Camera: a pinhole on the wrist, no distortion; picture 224 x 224 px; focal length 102.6 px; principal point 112.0 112.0 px. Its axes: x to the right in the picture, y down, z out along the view. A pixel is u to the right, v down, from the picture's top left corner.
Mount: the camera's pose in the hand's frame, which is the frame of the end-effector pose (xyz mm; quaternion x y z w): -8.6 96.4 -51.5 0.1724 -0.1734 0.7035 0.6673
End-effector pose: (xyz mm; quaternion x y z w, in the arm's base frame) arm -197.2 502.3 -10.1 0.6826 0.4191 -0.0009 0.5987
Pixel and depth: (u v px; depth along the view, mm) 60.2 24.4 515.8
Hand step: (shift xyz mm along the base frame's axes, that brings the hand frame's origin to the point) 231.0 -0.7 -597.3
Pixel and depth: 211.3 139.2 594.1
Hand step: 428.5 -693.0 139.7
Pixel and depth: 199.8 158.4 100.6
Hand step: 71.6 -87.5 106.7
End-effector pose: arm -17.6 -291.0 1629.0 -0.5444 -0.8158 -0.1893 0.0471
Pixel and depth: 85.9 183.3 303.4
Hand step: -5.7 -163.2 -255.0
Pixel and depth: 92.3 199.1 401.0
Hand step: 9.3 -262.2 -382.7
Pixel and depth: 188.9 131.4 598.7
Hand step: 326.7 195.3 -621.4
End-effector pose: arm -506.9 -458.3 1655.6 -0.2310 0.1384 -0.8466 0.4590
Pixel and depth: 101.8 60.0 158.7
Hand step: 15.4 -70.4 84.6
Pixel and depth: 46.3 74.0 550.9
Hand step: -295.4 61.0 495.4
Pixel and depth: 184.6 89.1 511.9
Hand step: 379.5 -187.1 434.7
